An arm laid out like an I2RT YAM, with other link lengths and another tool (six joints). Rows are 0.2 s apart.
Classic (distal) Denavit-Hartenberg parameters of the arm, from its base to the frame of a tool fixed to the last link. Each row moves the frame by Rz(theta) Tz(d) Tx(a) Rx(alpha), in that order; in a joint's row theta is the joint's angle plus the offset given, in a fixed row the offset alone. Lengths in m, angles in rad.
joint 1: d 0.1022; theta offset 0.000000; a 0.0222; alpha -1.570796
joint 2: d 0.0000; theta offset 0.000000; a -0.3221; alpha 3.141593
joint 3: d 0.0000; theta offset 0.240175; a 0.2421; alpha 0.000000
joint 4: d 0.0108; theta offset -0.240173; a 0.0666; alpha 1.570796
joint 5: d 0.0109; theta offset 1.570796; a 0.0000; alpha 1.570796
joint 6: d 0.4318; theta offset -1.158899; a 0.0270; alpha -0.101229
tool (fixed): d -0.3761; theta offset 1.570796; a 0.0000; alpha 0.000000
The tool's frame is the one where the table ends.
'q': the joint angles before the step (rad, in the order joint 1, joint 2, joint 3, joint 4, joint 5, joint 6). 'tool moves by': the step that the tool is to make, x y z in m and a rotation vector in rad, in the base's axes. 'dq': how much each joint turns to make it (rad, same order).
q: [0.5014, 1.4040, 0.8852, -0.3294, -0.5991, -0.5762]
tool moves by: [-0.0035, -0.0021, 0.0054, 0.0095, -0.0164, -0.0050]
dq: [0.0000, -0.0226, 0.0000, -0.0009, 0.0030, 0.0048]
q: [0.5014, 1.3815, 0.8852, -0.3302, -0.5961, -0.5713]
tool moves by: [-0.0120, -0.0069, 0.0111, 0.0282, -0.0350, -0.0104]
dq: [0.0001, -0.0648, -0.0152, 0.0034, 0.0017, 0.0158]
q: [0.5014, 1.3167, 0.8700, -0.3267, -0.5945, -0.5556]
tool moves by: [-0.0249, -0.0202, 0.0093, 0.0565, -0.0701, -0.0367]
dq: [-0.0244, -0.1363, -0.0743, 0.0405, -0.0020, 0.0251]
